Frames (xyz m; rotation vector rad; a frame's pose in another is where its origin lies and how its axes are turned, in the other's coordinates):
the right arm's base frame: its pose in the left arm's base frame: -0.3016 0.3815 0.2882 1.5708 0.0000 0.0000
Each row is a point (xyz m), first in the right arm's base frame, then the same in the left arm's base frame.
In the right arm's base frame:
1: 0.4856 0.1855 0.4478
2: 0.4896 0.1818 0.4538
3: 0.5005 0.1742 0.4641
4: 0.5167 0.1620 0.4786
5: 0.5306 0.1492 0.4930
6: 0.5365 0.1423 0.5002
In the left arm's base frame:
1: 0.1840 -0.0663 0.4737
2: 0.1880 -0.0723 0.4700
3: 0.1989 -0.0826 0.4624
4: 0.2151 -0.0971 0.4502
5: 0.2290 -0.1115 0.4374
6: 0.2349 -0.1187 0.4305

